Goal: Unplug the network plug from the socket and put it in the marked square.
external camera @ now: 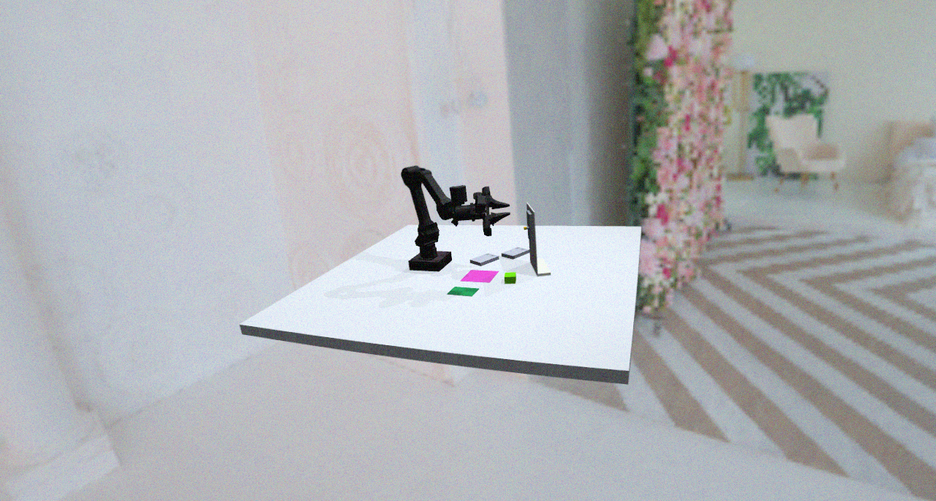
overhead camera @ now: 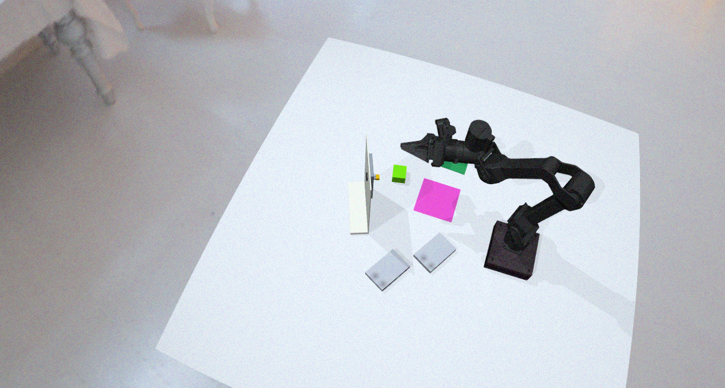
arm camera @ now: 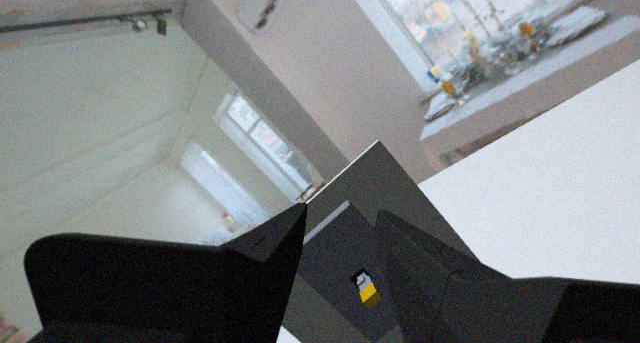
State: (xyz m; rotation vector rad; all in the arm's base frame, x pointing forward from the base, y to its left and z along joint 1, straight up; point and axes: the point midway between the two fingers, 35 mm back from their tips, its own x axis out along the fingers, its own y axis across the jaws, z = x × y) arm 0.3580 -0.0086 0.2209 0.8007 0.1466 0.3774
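Right now my gripper tip is 4 cm short of the network plug, 7 cm to the right of it and 9 cm above it. From my gripper tip the other things lie so: magenta square: 13 cm behind, 5 cm to the right, 26 cm below; then socket panel: 6 cm ahead, 8 cm to the left, 15 cm below; then bright green cube: 1 cm ahead, 7 cm to the right, 25 cm below.
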